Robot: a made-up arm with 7 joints.
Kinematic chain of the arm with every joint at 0, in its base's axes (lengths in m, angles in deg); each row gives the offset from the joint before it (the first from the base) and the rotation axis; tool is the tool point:
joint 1: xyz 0 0 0.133 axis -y
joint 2: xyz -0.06 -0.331 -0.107 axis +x
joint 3: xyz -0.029 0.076 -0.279 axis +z
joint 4: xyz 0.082 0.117 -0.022 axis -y
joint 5: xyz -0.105 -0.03 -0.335 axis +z
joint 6: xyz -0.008 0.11 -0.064 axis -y
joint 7: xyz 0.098 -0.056 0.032 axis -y
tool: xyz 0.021 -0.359 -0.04
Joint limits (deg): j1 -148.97..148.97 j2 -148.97..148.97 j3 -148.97..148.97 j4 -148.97..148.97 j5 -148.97..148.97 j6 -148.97..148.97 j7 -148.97..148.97
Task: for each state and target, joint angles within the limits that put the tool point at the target. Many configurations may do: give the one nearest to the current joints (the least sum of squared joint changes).
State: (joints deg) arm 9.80 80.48 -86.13 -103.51 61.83 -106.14 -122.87
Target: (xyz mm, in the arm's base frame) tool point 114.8 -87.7 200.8
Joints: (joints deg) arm -12.22 39.18 -136.43 -148.97 60.80 -93.74 -118.69
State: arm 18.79 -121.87 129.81 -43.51 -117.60 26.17 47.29
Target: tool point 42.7 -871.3 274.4
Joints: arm 16.95 -80.14 128.55 -15.48 -114.27 26.50 47.05
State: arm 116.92 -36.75 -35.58 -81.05 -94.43 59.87 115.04
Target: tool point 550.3 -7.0 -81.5
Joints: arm 99.46 -23.65 -30.83 -42.36 -107.54 73.33 122.04
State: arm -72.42 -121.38 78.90 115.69 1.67 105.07 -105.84
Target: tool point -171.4 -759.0 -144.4
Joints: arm -74.05 -141.69 76.09 123.43 15.07 100.09 -102.16
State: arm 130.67 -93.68 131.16 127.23 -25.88 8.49 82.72
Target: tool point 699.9 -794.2 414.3
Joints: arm 133.51 -89.77 131.31 106.17 -55.33 -5.30 78.46
